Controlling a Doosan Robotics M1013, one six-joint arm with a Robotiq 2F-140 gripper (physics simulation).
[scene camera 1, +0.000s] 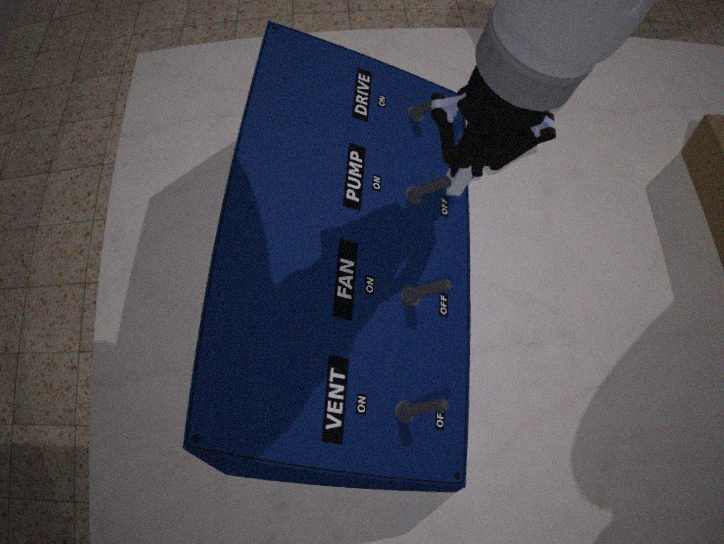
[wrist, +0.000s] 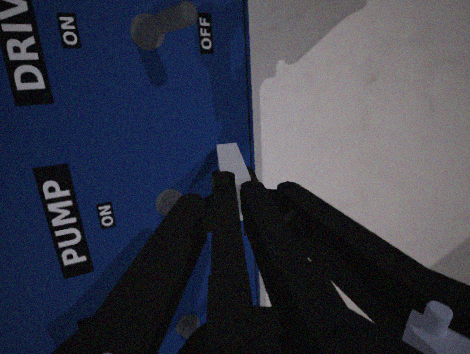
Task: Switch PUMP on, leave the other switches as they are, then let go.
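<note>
The blue switch panel carries four grey levers. The PUMP lever leans toward its OFF label; in the wrist view its round base shows and the fingers hide the rest. My gripper is shut and empty, with its tips at the OFF-side end of the PUMP lever, near the panel's right edge. Whether they touch the lever is not clear. The DRIVE lever leans to OFF in the wrist view. The FAN lever and VENT lever lean to OFF.
The panel lies on a pale table. A brown block stands at the right edge of the scene view. The arm comes in from the top right, over the panel's DRIVE end. Speckled floor tiles show at the left.
</note>
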